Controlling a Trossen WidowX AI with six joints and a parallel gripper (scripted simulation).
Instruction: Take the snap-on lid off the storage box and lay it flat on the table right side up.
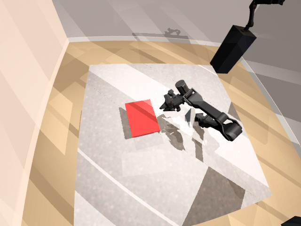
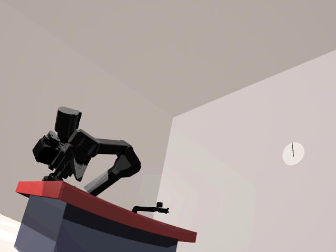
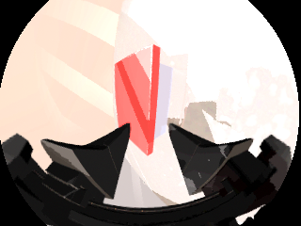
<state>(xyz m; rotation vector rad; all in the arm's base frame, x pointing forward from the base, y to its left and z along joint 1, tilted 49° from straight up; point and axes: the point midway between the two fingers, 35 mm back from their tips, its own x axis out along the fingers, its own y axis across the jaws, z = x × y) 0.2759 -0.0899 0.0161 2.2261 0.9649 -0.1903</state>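
Right now my gripper tip is 13 cm short of the red lid, 2 cm to the right of it and 4 cm above it. The rest, counted from my gripper tip: storage box 13 cm ahead, 2 cm to the left, 9 cm below.
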